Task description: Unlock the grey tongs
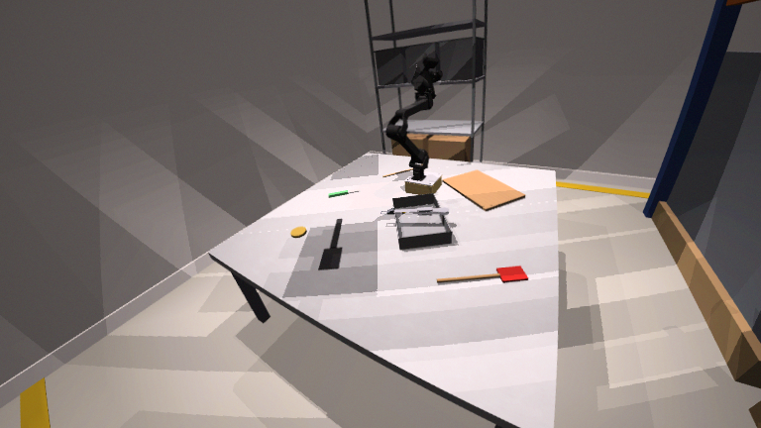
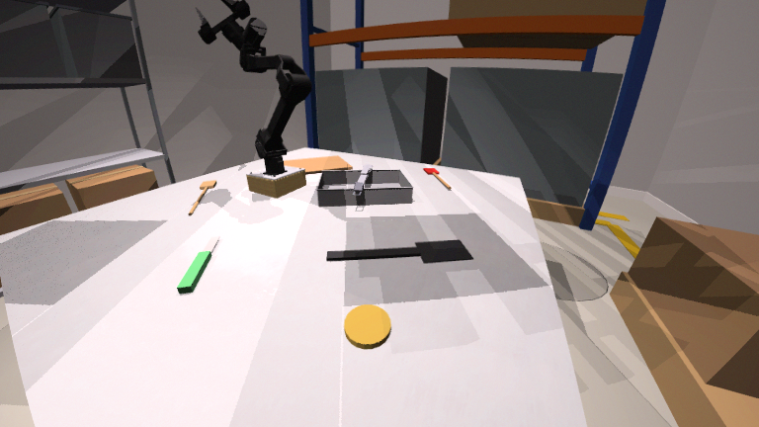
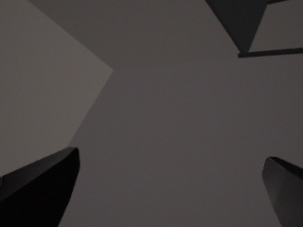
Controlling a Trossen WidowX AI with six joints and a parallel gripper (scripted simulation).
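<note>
Right now the roasting tin is 51 cm ahead of my gripper tip, 15 cm to the left of it and 61 cm below it. Round my gripper tip: wooden board 11 cm ahead, 34 cm to the left, 63 cm below; black spatula 76 cm ahead, 12 cm to the right, 64 cm below; green-handled tool 37 cm ahead, 34 cm to the right, 63 cm below.
</note>
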